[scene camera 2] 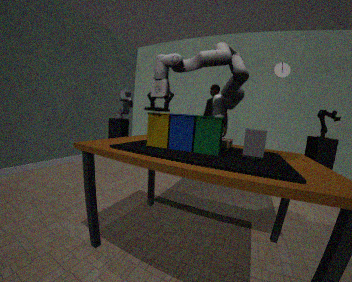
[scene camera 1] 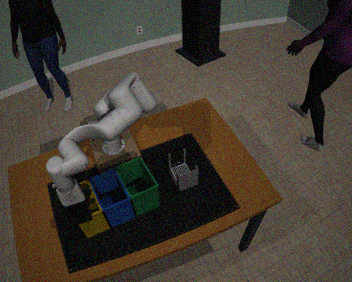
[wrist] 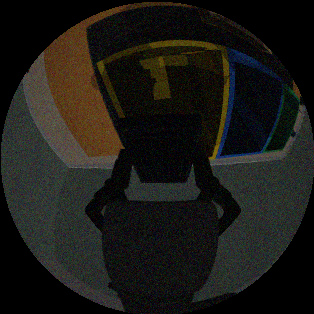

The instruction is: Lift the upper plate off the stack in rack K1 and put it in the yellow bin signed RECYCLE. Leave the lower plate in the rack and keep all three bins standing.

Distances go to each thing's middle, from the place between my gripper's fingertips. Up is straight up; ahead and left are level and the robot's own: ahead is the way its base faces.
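Scene:
The yellow bin (scene camera 2: 158, 132) sits 11 cm below my hand, 3 cm behind it and 3 cm to the left of it. The dark plate (wrist: 161, 147) is 1 cm ahead of my hand, and of the things named here it is, going by their middles, the nearest to my hand. Then there is the green bin (scene camera 1: 141, 186), 29 cm to the left of my hand and 11 cm below it; going by their middles, it is the farthest from my hand of the things named here. The blue bin (scene camera 1: 111, 194) is 16 cm to the left of my hand, 11 cm below it and 2 cm behind it.

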